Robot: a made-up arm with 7 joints. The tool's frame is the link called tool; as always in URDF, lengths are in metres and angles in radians. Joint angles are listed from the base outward.
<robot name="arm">
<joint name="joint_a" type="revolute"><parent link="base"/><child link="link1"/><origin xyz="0.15 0.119 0.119" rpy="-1.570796 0 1.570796"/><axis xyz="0 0 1"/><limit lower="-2.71" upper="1.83"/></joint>
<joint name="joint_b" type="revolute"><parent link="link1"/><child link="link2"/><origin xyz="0.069 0.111 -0.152" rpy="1.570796 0 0"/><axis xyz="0 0 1"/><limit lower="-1.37" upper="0.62"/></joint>
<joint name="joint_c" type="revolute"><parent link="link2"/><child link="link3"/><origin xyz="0.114 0.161 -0.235" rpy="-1.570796 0 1.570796"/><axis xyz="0 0 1"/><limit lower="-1.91" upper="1.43"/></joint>
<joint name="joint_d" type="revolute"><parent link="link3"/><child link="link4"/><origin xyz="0.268 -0.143 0.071" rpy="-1.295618 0.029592 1.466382"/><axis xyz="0 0 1"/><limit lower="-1.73" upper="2.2"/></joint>
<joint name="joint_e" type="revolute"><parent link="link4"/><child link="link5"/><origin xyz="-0.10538 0.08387 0.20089" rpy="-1.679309 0 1.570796"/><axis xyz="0 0 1"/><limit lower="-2.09" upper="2.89"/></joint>
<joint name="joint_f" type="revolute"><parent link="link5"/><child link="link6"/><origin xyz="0.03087 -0.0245 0.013" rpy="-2.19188 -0.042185 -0.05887"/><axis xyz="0 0 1"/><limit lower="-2.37" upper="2.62"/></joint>
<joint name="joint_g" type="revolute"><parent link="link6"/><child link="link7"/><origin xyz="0.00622 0.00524 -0.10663" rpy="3.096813 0.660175 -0.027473"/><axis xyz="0 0 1"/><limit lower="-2.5" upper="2.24"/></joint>
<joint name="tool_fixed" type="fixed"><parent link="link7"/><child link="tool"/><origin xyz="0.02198 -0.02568 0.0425" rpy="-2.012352 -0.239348 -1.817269"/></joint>
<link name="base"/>
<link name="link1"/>
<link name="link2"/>
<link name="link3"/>
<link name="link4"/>
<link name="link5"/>
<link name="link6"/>
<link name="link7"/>
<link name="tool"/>
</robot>
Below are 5 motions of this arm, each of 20 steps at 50 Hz.
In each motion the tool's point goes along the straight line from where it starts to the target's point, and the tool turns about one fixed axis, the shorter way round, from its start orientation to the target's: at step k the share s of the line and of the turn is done. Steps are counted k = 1, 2, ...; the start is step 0. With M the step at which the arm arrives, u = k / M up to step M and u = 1 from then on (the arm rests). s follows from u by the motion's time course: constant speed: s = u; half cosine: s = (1 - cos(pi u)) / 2; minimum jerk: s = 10 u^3 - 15 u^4 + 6 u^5.
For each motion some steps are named. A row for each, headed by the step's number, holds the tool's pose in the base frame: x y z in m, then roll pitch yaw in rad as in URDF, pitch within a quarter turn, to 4 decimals.
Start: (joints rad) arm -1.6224 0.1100 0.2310 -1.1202 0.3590 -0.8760 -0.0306
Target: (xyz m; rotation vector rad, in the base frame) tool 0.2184 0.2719 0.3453 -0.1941 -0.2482 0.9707
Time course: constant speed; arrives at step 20
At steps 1, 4, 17, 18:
1: 0.2186 0.3842 0.4005 -0.4103 0.2354 1.0298
4: 0.2185 0.3665 0.3918 -0.3898 0.1788 1.0275
17: 0.2184 0.2896 0.3540 -0.2998 -0.0653 1.0040
18: 0.2184 0.2837 0.3511 -0.2926 -0.0840 1.0013

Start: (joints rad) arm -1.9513 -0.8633 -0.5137 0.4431 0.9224 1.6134 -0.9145
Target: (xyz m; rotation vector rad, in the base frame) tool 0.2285 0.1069 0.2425 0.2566 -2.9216 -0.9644
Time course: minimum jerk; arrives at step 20
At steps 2, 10, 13, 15, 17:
2: 0.3514 0.1297 0.1583 1.7163 0.3519 -2.9144
10: 0.2905 0.1184 0.2000 2.1106 0.1726 -2.9050
13: 0.2576 0.1123 0.2225 2.3183 0.0784 -2.9292
15: 0.2413 0.1093 0.2337 2.4220 0.0340 -2.9484
17: 0.2318 0.1075 0.2402 2.4828 0.0090 -2.9616

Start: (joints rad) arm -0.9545 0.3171 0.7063 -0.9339 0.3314 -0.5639 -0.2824
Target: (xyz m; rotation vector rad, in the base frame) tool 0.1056 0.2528 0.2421 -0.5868 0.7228 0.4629
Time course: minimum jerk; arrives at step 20
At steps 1, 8, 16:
1: 0.1236 0.4072 0.1818 -1.1899 0.5288 0.0044
8: 0.1179 0.3583 0.2009 -0.9995 0.6319 0.0585
16: 0.1066 0.2618 0.2386 -0.5519 0.7973 0.2545

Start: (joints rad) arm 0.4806 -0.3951 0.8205 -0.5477 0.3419 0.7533 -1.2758
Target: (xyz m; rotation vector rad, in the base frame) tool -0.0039 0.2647 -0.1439 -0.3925 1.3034 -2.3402
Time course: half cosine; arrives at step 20
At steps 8, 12, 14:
8: 0.0753 0.3071 -0.1279 -1.2629 -0.0604 -2.8742
12: 0.0379 0.2871 -0.1354 -1.1518 -0.0416 -2.7554
14: 0.0210 0.2781 -0.1389 -1.1012 -0.0375 -2.7014

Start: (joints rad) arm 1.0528 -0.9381 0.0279 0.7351 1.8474 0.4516 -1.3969
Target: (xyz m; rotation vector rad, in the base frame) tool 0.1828 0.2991 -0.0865 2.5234 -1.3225 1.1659
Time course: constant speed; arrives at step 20
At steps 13, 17, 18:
13: 0.1846 0.2986 -0.0866 -2.5440 -0.7864 -1.2875
17: 0.1836 0.2989 -0.0865 -2.6806 -0.7433 -1.1763
18: 0.1833 0.2990 -0.0865 -2.7128 -0.7309 -1.1506

